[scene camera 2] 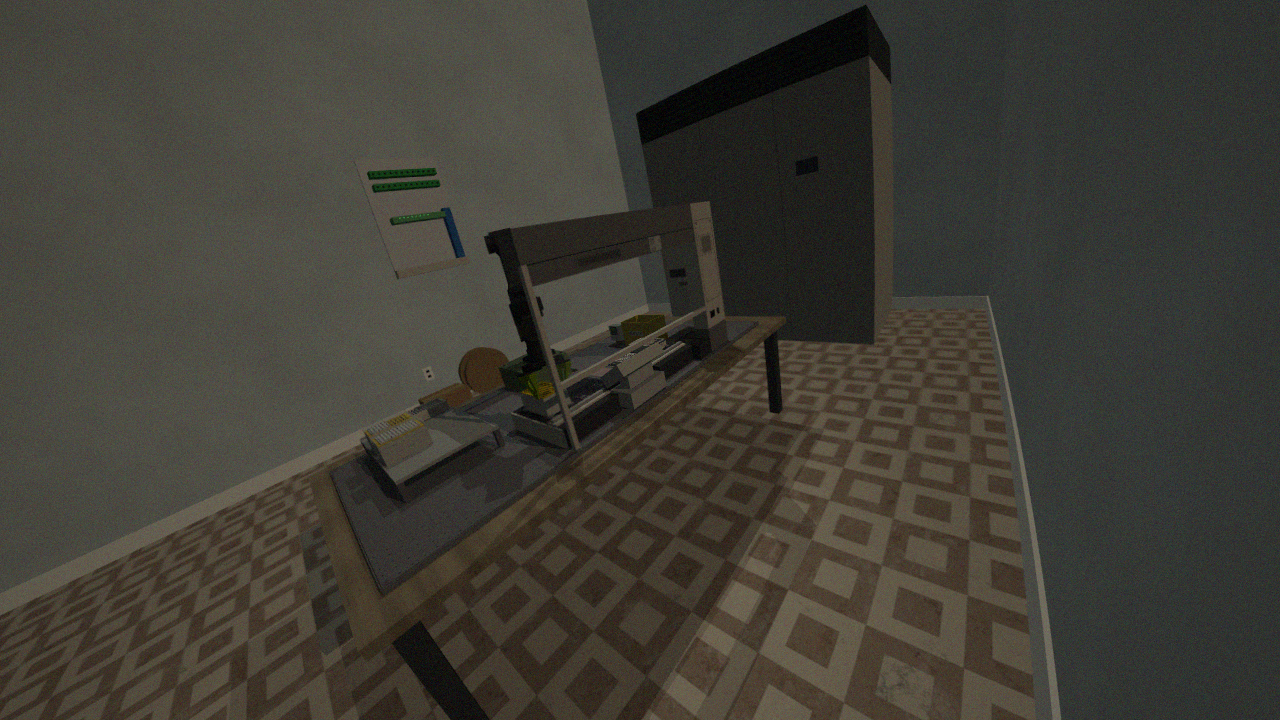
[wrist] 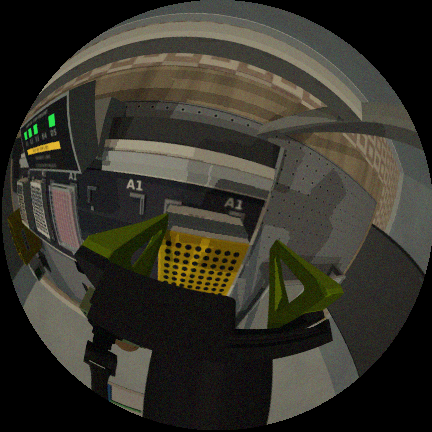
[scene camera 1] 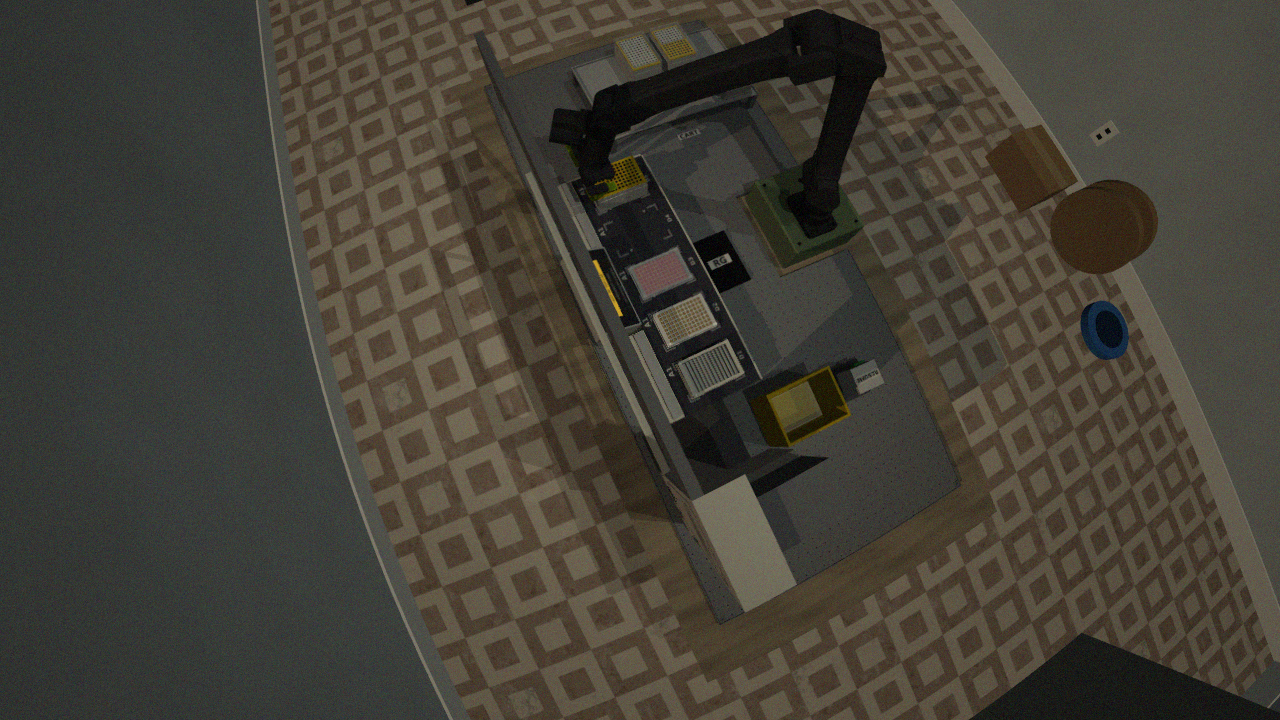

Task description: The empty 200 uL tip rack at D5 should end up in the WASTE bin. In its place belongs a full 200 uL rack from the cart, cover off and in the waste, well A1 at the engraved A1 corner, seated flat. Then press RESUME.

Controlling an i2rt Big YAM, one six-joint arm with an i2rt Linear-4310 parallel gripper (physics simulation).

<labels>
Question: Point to a tan rack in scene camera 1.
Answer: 678, 323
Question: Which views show my gripper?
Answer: Scene camera 2, the wrist view and scene camera 1: all of them.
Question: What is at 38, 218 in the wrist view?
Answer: A tan rack.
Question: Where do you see a cart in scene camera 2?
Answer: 452, 430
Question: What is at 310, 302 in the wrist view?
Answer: My gripper.
</labels>
